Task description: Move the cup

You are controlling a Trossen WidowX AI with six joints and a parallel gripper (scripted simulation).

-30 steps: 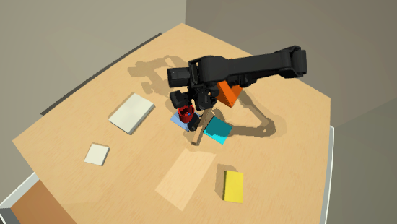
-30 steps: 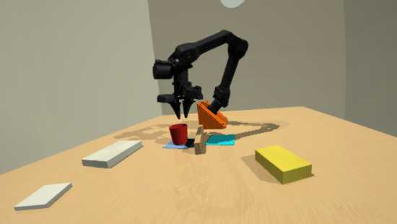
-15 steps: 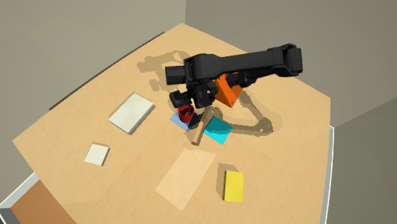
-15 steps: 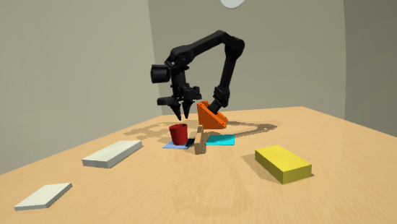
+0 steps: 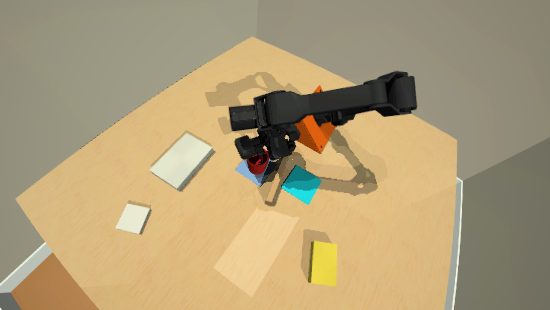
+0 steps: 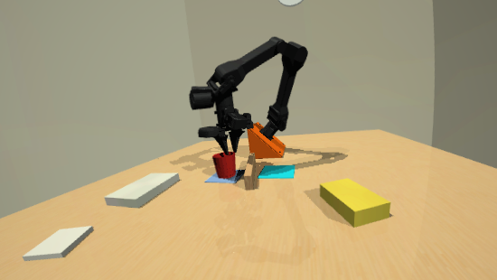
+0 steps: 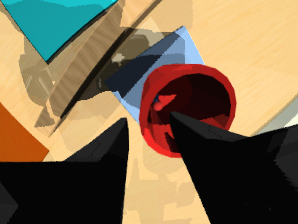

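Now: the red cup 3 cm below my gripper tip, 3 cm ahead of it and 2 cm to the right of it. The rest, counted from my gripper tip: light blue pad: 8 cm below, 2 cm to the right, 2 cm ahead; then cyan pad: 15 cm to the left, 8 cm below; then thin wooden wall: 6 cm to the left, 6 cm below, 1 cm ahead.
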